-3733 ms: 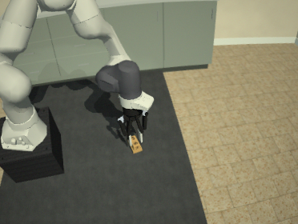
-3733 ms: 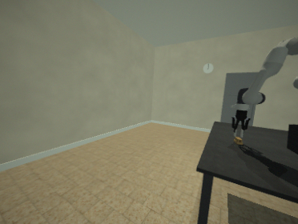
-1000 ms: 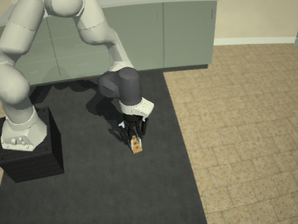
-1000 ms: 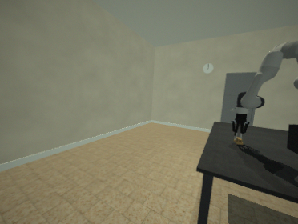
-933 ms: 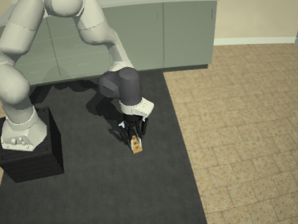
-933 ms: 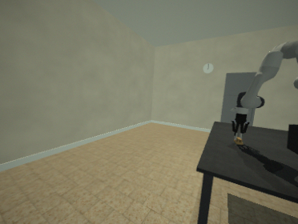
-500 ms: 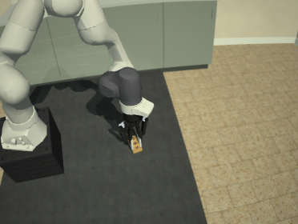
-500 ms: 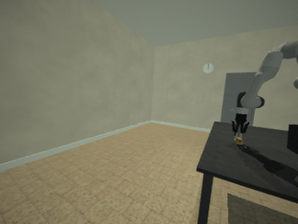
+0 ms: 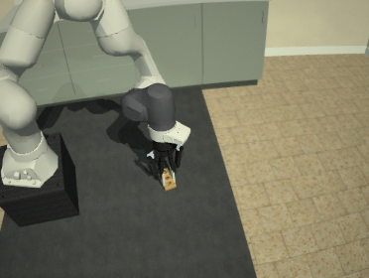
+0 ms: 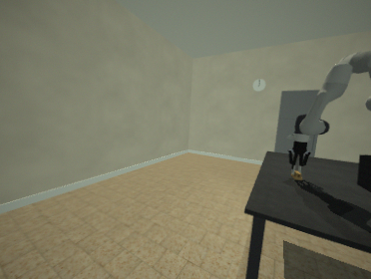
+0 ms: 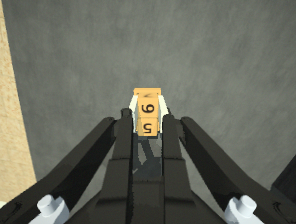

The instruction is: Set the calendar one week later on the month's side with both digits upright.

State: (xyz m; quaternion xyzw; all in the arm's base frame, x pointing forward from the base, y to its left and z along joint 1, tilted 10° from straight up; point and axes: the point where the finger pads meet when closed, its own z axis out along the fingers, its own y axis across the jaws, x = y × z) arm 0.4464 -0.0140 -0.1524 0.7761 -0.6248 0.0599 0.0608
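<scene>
Right now the orange calendar tray is 20 mm to the left of my hand and 40 mm below it. The rest, counted from my hand: orange calendar cube 30 mm below.
</scene>
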